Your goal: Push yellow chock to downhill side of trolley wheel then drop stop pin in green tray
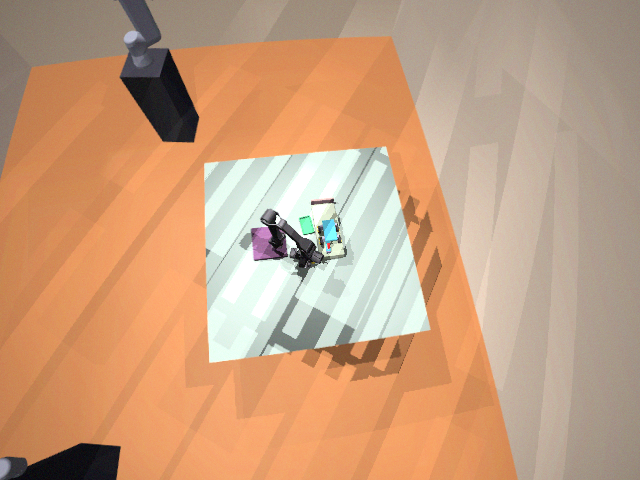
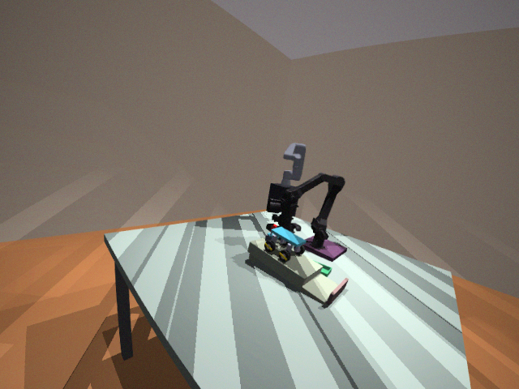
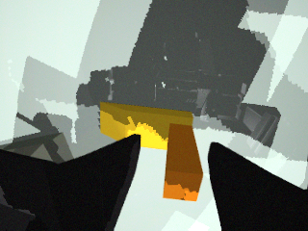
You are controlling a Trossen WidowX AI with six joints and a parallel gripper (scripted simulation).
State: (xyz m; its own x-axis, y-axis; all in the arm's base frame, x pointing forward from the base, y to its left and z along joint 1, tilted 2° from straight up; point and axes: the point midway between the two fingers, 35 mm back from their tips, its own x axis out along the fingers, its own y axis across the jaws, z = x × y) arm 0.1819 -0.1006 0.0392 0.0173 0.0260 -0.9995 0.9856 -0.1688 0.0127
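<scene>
Now: gripper tip 13 cm short of the stop pin, 5 cm to the right of it and 9 cm below it. From my gripper tip the other things lie so: ramp: 13 cm ahead, 15 cm to the left, 1 cm above; blue-topped trolley: 13 cm ahead, 14 cm to the left, 8 cm above; yellow chock: 2 cm ahead, 1 cm below.
</scene>
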